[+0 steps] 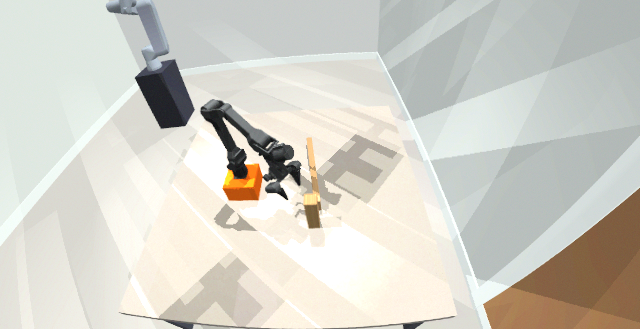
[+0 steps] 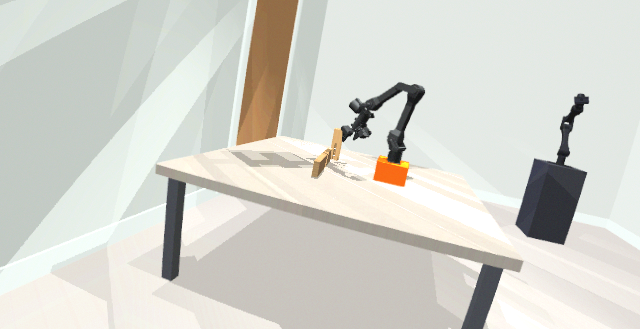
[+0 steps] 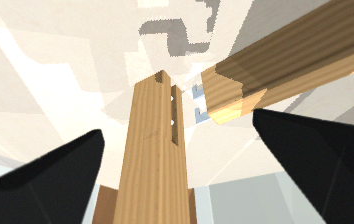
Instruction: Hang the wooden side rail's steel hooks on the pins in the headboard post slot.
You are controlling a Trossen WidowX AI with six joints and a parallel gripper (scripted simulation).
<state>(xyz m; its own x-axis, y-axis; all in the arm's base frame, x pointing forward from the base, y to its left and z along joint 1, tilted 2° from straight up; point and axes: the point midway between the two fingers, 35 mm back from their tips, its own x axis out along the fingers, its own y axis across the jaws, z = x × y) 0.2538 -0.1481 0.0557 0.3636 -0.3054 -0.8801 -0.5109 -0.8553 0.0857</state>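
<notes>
Now: the wooden headboard post 70 mm ahead of my gripper tip, 70 mm to the right of it and 50 mm below it.
</notes>
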